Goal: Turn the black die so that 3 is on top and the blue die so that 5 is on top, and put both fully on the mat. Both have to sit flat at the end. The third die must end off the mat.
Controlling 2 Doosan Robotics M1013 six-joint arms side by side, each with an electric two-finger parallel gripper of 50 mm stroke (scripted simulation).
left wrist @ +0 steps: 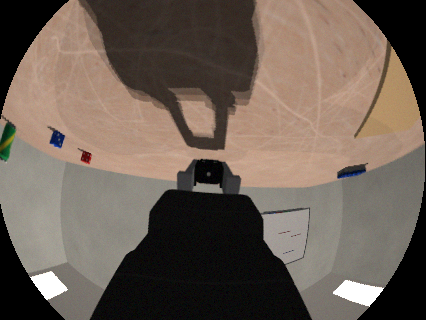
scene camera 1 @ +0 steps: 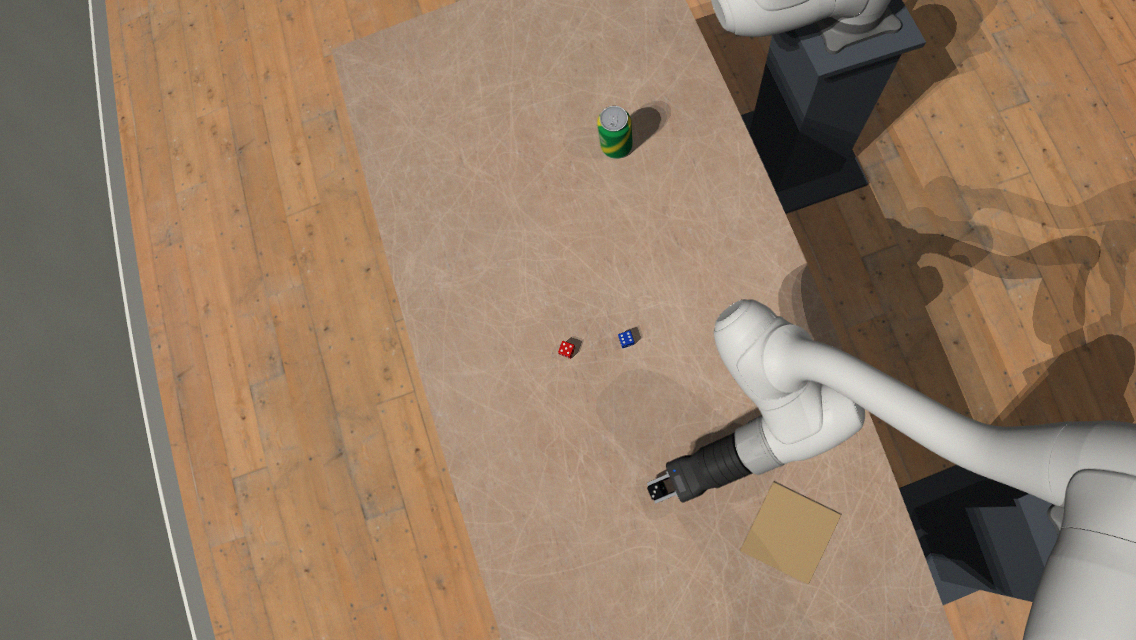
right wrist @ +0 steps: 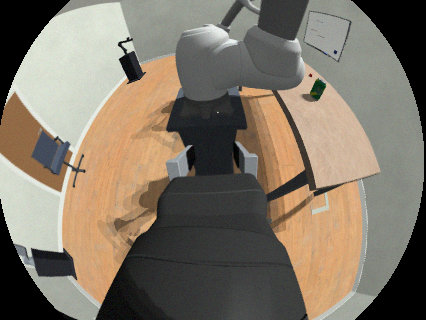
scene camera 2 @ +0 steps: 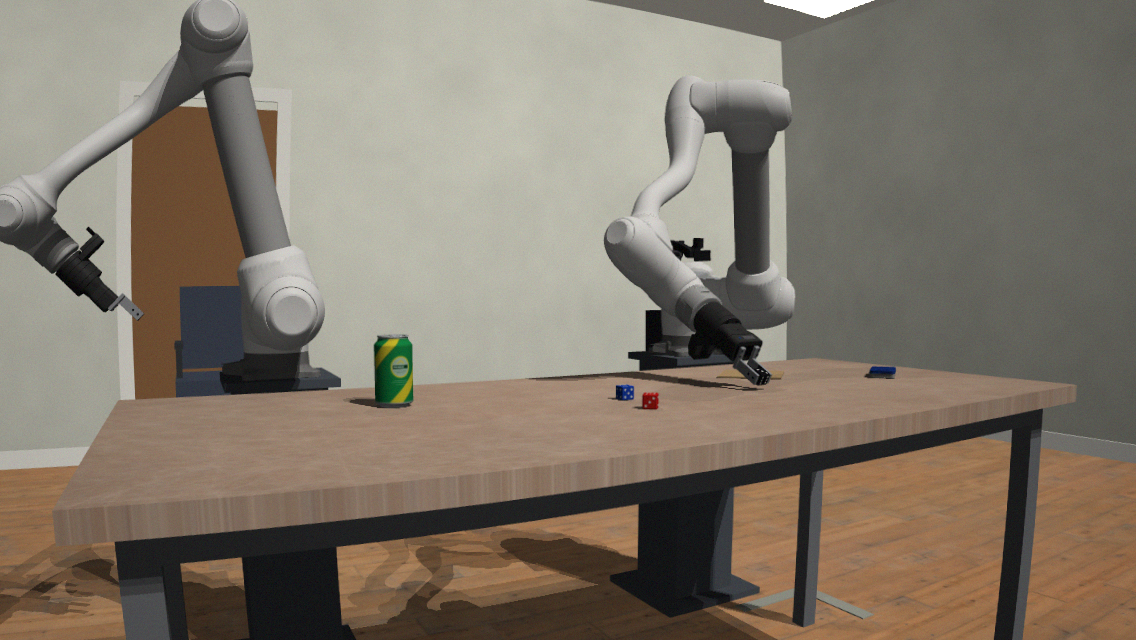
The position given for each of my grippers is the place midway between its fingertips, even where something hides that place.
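Scene camera 1 shows my left gripper [scene camera 1: 653, 492] and a tan mat [scene camera 1: 790, 533]. In scene camera 2 I see my right gripper [scene camera 2: 141, 317] and my left gripper [scene camera 2: 763, 379]. The left wrist view shows my left gripper [left wrist: 208, 168]; the right wrist view shows my right gripper [right wrist: 213, 151].
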